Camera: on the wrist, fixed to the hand. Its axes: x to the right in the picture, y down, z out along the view.
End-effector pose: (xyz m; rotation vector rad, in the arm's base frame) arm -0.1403 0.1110 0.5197 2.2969 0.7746 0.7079
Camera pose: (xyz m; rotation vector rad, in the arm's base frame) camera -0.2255 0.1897 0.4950 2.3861 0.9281 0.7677
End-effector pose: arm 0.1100 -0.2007 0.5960 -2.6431 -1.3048 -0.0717
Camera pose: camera 0.0282 -0.1662 0.6746 -2.4718 -1.2748 -0.0975
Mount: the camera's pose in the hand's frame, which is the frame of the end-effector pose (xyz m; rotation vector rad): -0.0129 -0.0970 -0.0670 0.1415 0.0896 -0.0325
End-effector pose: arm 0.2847 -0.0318 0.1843 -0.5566 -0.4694 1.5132
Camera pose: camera 0.4023 -0.0460 0.1910 -0.5013 -0.2983 1.4711
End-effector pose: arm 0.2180 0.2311 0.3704 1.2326 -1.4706 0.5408
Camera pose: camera 0.3319 0.2583 0.3519 1.3230 -1.3535 0.6791
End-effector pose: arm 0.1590 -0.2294 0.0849 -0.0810 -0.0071 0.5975
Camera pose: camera 0.2048 -0.3215 0.0259 0.0297 0.1204 0.5599
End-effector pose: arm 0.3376 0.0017 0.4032 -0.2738 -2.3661 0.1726
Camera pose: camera 0.3788 -0.0923 0.4625 -0.1714 -2.2557 0.3046
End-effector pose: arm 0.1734 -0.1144 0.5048 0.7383 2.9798 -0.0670
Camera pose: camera 0.1355 -0.2021 0.5750 -0.7023 -2.9998 0.2476
